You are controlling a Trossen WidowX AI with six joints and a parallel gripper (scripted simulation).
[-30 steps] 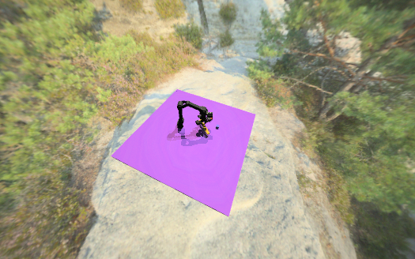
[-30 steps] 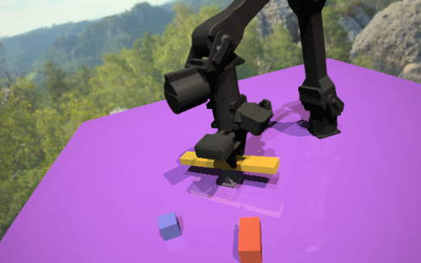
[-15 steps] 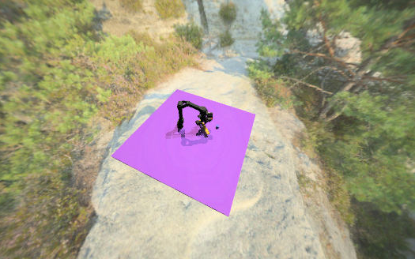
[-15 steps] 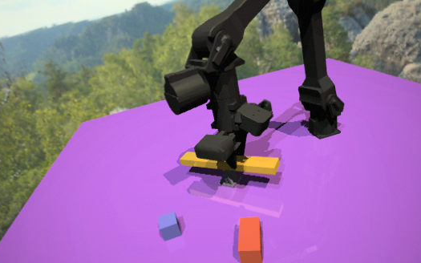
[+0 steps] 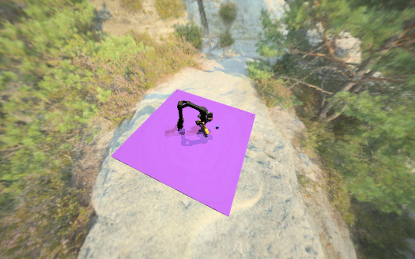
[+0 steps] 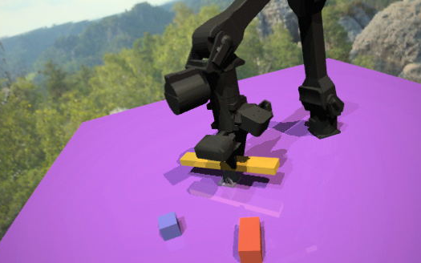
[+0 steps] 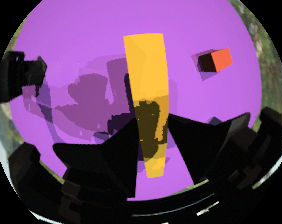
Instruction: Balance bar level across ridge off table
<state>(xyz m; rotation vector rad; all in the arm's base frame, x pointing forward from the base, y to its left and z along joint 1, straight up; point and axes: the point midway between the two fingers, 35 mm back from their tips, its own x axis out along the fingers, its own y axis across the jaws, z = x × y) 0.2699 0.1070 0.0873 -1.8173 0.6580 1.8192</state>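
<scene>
The yellow bar is 20 mm ahead of my gripper tip and 20 mm to the right of it. Round my gripper tip: orange block (30 mm ahead, 160 mm to the left, 40 mm below); blue cube (160 mm ahead, 80 mm to the left, 40 mm below).
</scene>
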